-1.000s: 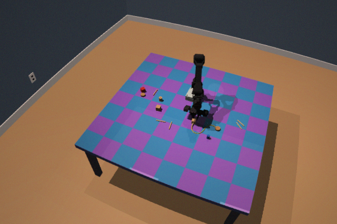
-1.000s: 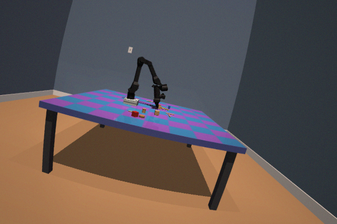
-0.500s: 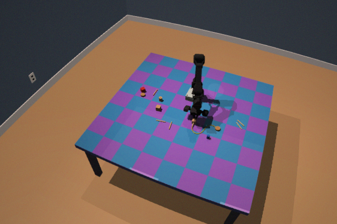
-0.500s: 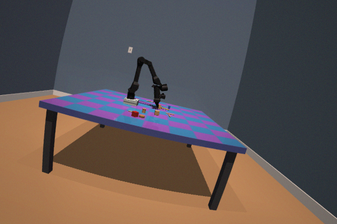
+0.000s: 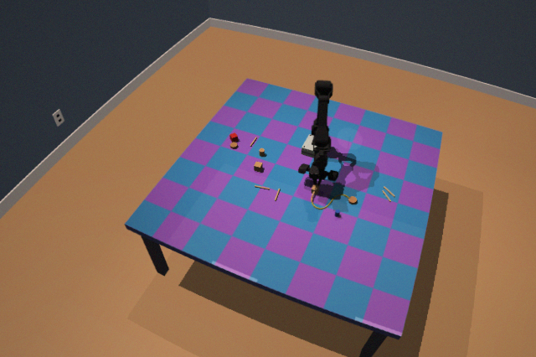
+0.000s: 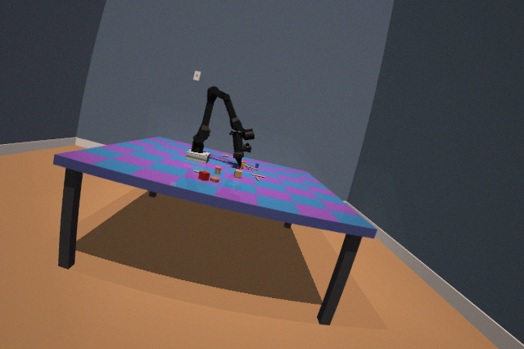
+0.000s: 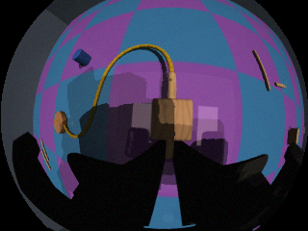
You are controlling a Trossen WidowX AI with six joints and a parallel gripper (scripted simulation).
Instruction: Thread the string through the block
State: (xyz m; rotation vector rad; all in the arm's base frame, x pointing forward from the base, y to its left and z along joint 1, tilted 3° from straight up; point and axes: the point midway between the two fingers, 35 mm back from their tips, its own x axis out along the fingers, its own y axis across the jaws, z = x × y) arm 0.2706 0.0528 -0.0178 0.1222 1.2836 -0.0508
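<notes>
The thin wooden stick is 40 mm ahead of my gripper tip and 10 mm above it. From my gripper tip the other things lie so: wooden cylinder: 150 mm behind, 330 mm to the right, 10 mm above; then blue object: 130 mm ahead, 130 mm to the left, 10 mm above; then round wooden button: 30 mm ahead, 180 mm to the left.
</notes>
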